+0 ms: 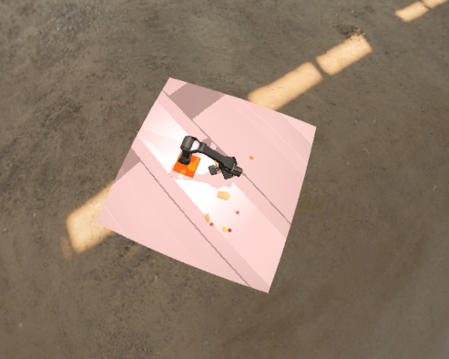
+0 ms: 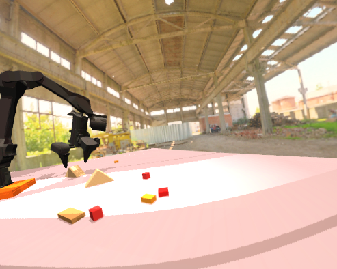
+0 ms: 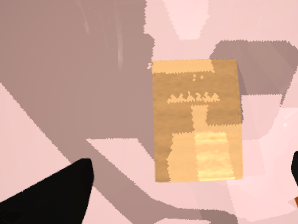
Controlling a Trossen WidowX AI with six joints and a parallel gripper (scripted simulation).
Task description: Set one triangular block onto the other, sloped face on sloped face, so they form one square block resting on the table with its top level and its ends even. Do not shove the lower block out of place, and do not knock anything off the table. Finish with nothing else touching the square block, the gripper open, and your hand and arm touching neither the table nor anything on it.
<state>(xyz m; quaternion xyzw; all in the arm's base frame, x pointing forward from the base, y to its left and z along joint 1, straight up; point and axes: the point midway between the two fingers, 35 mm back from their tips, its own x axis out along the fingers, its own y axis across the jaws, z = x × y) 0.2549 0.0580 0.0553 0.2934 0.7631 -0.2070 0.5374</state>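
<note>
My gripper tip is now 180 mm to the left of the triangular block, 100 mm short of it and 20 mm above it. Round my gripper tip: brown flat tile: 360 mm to the right, 60 mm ahead, 40 mm below.
</note>
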